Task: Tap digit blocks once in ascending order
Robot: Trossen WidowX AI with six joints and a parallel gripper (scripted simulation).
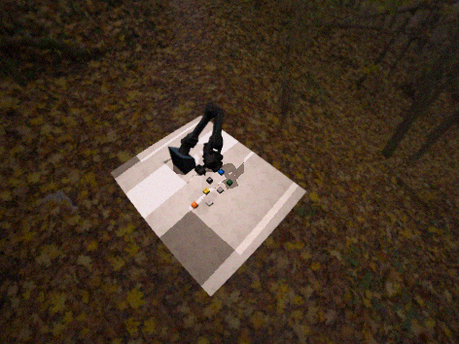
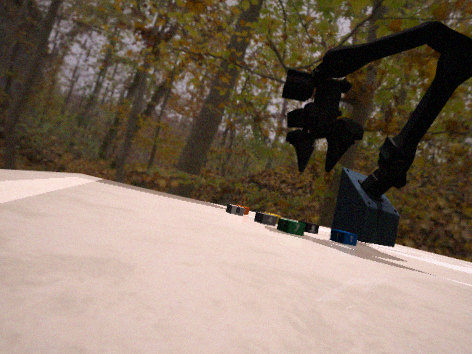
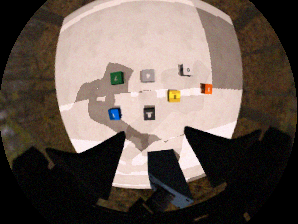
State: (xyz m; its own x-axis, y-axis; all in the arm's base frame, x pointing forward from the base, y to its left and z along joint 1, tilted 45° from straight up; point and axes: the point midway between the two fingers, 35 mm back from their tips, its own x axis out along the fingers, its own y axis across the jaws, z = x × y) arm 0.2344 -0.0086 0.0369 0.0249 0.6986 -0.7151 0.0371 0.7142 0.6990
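The white block lies 12 cm to the right of my gripper tip, 12 cm below it and 11 cm ahead of it. The rest, counted from my gripper tip: grey block (12 cm below, 9 cm ahead); then black block (12 cm below, 1 cm behind); then yellow block (12 cm below, 7 cm to the right, 3 cm ahead).
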